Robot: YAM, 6 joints.
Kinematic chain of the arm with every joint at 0, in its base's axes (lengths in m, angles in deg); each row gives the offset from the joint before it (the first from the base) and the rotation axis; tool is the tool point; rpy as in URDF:
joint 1: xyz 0 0 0.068 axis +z
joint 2: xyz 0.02 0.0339 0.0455 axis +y
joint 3: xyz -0.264 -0.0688 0 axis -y
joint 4: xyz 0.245 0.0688 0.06 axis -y
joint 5: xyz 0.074 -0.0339 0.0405 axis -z
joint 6: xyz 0.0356 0 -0.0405 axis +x
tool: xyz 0 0 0 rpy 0 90 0
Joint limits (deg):
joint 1: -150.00..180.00
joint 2: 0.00..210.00
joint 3: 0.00..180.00
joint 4: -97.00..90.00
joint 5: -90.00..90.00
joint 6: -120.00..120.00
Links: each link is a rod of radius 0.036 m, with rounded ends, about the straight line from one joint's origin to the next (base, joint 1, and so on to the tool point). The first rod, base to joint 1, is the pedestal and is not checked.
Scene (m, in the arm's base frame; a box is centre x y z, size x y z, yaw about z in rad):
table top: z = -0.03
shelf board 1: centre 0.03 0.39 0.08 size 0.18 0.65 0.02 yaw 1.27
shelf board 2: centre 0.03 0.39 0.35 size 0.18 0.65 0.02 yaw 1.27
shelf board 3: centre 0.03 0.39 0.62 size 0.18 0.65 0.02 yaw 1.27
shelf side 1: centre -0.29 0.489 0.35 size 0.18 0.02 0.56 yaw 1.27
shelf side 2: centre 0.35 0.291 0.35 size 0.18 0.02 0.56 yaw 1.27
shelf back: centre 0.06 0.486 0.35 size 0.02 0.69 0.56 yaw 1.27
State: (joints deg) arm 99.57 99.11 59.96 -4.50 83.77 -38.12
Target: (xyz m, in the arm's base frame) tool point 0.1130 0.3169 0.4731
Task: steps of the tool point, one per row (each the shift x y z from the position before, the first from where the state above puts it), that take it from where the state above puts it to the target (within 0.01 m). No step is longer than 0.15 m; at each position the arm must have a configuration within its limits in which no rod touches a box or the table.
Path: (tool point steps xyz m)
1: -0.0255 -0.0601 0.0055
2: -0.0118 -0.0599 -0.0055
3: 0.0429 0.0124 0.0872
4: 0.0463 -0.0278 0.0906
5: 0.0301 -0.0677 0.0830
6: 0.0143 0.0555 0.0114
7: 0.0180 0.0585 0.0003
8: 0.0213 0.0589 -0.0117

